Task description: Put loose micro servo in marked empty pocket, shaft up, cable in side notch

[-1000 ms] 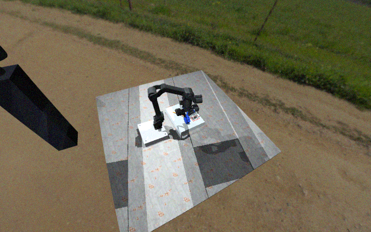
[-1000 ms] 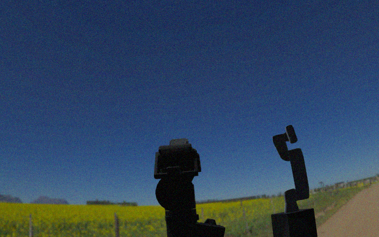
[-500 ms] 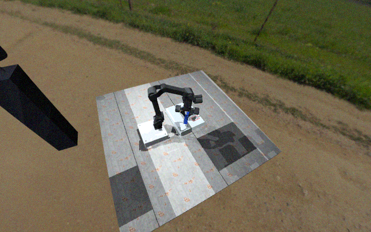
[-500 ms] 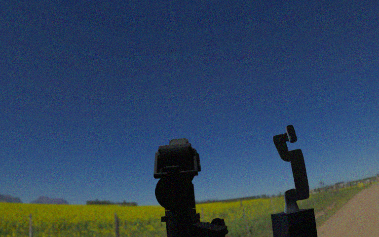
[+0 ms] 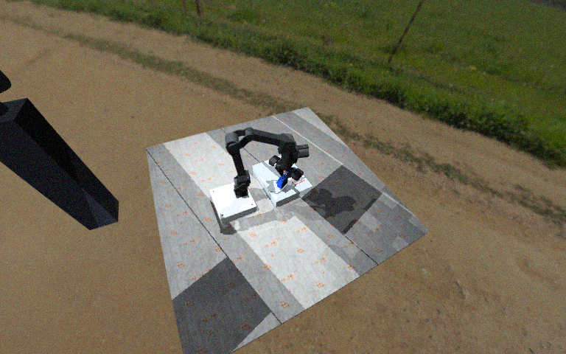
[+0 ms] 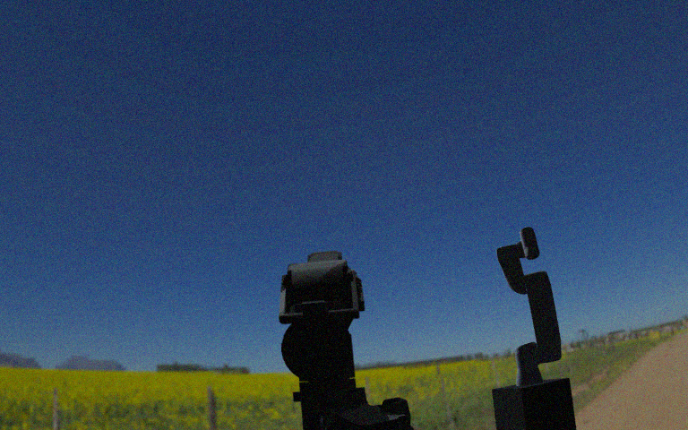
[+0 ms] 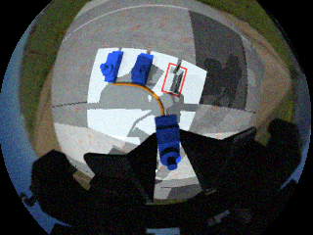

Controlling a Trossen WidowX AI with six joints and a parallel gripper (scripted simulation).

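Now: the white deck 100 mm below my gripper tip, 70 mm to the left of it and 20 mm behind it.
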